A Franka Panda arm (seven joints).
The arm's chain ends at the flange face. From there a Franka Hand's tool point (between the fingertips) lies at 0.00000 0.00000 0.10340 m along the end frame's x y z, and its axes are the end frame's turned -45 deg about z.
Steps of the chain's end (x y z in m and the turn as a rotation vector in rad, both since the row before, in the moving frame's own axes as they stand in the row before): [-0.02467 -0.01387 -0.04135 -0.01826 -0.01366 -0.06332]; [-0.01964 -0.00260 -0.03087 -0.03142 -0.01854 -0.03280]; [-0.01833 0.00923 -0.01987 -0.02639 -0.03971 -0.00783]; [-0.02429 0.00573 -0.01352 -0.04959 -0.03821 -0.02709]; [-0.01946 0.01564 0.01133 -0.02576 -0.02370 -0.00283]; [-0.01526 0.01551 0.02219 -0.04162 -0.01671 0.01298]
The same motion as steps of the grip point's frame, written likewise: [-0.00996 -0.02684 -0.04138 -0.00325 -0.02257 -0.06332]; [-0.01569 -0.01472 -0.03094 -0.00911 -0.03533 -0.03280]; [-0.02432 -0.00739 -0.01999 0.00942 -0.04674 -0.00783]; [-0.02763 -0.01221 -0.01372 -0.00805 -0.06208 -0.02709]; [-0.02843 -0.00255 0.01127 -0.00146 -0.03497 -0.00283]; [-0.02603 0.00197 0.02209 -0.01761 -0.04125 0.01298]
